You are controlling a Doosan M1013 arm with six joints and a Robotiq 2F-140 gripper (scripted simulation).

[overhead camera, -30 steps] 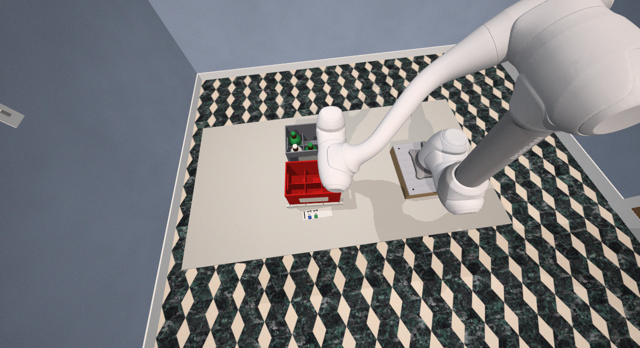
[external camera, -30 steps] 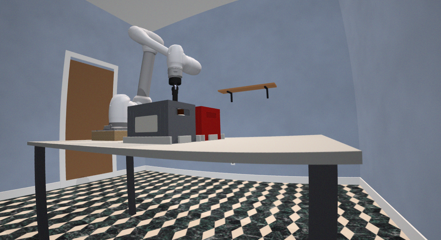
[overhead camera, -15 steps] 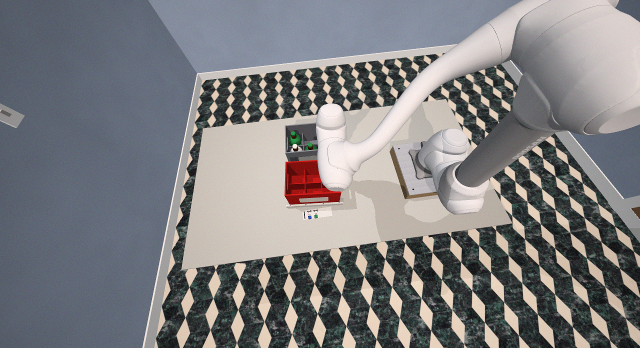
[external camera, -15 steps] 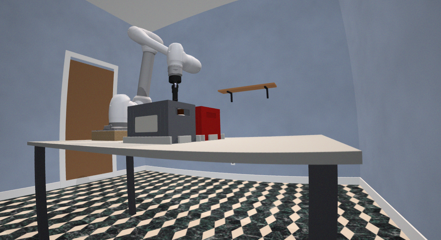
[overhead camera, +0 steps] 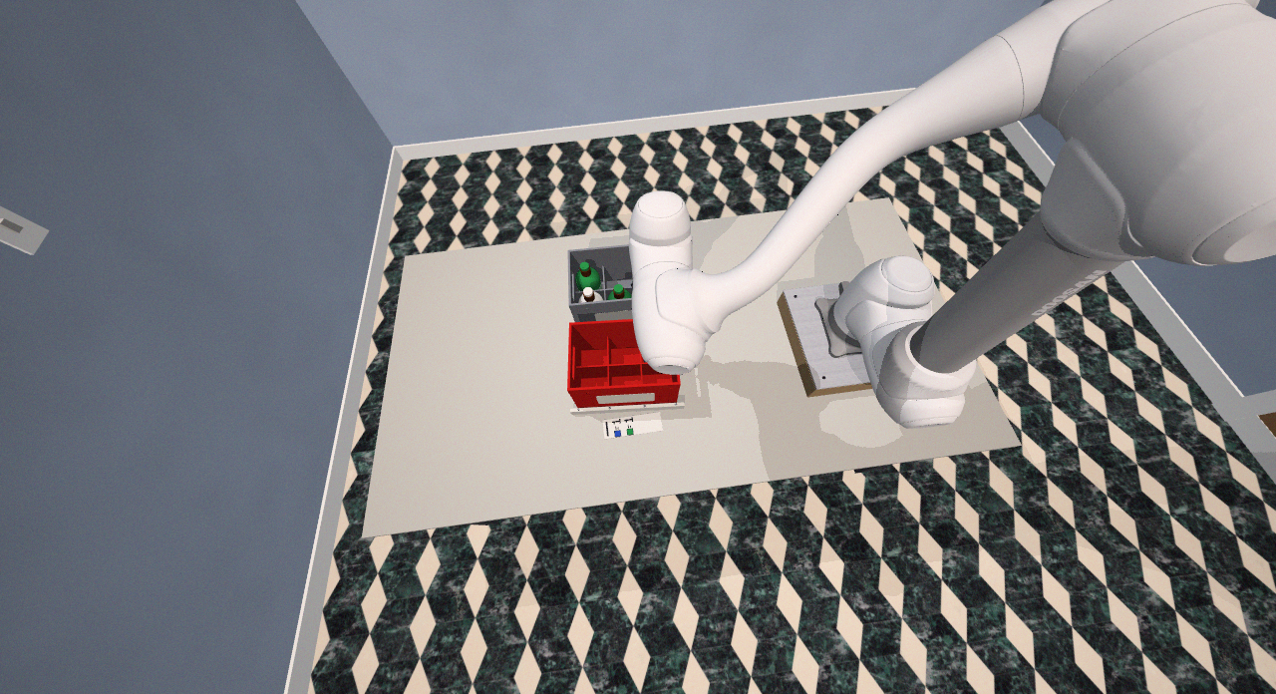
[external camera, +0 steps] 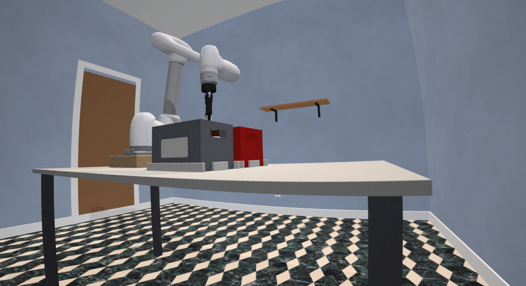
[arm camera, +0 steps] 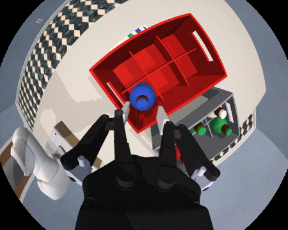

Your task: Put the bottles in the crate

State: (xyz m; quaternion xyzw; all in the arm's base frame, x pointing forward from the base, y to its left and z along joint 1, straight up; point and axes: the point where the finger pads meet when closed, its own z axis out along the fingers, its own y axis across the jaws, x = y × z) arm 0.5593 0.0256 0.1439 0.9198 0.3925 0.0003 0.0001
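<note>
Right now the green-label bottle is 180 mm ahead of my hand, 240 mm to the right of it and 130 mm below it. From my hand the other things lie so: blue-label bottle: 130 mm below; red crate: 90 mm ahead, 50 mm to the left, 130 mm below; grey crate: 90 mm ahead, 200 mm to the right, 130 mm below.
</note>
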